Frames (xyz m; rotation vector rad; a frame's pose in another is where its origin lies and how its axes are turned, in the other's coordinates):
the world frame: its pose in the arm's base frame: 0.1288 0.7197 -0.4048 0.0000 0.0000 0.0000
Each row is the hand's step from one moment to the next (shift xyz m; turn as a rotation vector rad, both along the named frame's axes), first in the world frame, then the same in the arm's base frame.
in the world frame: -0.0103 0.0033 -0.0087 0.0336 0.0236 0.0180
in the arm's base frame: -0.0103 0.0033 -0.0087 0.0336 0.0236 0.0180
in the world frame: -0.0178 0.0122 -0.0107 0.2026 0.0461 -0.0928
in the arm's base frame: -0.0178 0.0122 -0.0107 0.2026 0.0461 -0.0928
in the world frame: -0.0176 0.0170 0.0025 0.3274 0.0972 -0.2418
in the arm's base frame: -0.0176 0.0170 0.0025 0.3274 0.0972 -0.2418
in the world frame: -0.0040 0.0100 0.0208 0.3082 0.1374 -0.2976
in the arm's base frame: -0.0040 0.0100 0.0208 0.3082 0.1374 -0.2976
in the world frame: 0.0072 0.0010 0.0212 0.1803 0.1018 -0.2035
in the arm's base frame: 0.0072 0.0010 0.0212 0.1803 0.1018 -0.2035
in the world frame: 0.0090 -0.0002 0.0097 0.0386 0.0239 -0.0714
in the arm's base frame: 0.0090 -0.0002 0.0097 0.0386 0.0239 -0.0714
